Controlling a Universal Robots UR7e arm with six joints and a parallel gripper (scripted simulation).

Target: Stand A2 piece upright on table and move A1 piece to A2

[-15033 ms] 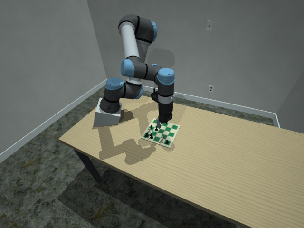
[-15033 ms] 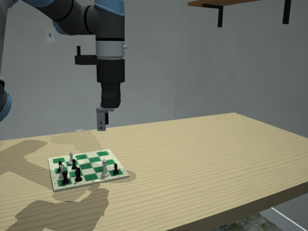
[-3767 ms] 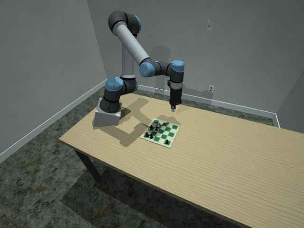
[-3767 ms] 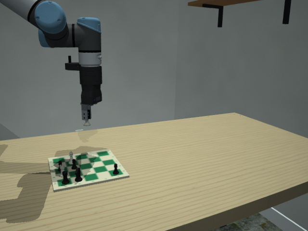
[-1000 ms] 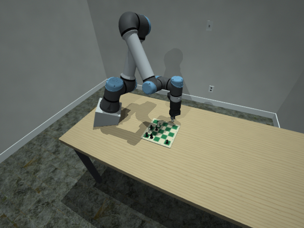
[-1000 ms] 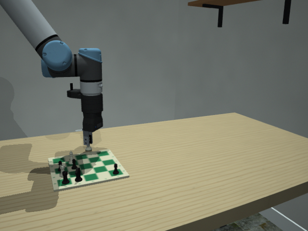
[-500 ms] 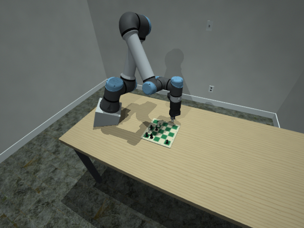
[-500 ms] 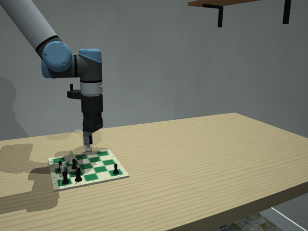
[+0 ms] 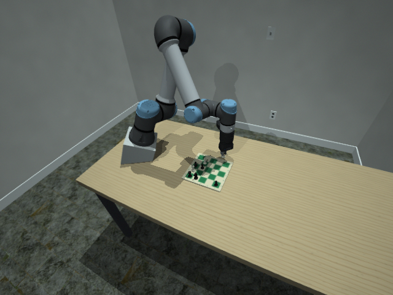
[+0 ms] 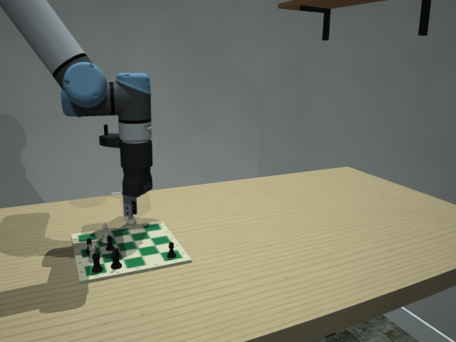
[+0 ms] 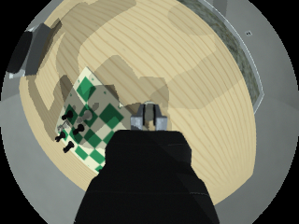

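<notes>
Right now the white chess piece is 1 cm below my hand. Round my hand: chessboard (14 cm to the right, 4 cm below, 1 cm behind).
</notes>
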